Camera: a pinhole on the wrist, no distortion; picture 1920 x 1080 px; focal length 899.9 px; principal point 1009.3 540.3 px. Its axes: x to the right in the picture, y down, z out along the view. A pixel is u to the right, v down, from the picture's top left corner.
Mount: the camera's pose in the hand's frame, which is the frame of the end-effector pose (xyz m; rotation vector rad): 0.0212 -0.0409 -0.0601 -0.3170 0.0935 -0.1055
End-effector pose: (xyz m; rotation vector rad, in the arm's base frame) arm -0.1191 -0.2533 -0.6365 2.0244 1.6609 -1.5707
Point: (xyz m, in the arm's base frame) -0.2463 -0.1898 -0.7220
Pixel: 1635.0 43.8
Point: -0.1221 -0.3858 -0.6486
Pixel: 318.0 746.8
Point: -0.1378 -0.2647 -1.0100
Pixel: 1544.6 939.1
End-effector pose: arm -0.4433 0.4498 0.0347 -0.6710 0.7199 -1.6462
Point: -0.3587 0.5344 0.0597
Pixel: 85.9 588.8
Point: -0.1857 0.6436 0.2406
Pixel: 254.2 205.7
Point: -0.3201 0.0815 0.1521
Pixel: 1846.0 611.9
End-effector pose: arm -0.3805 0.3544 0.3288 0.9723 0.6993 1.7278
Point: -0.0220 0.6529 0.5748
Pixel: 1427.4 238.8
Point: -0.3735 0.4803 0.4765
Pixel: 1555.2 905.2
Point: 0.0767 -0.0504 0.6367
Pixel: 305.1 498.4
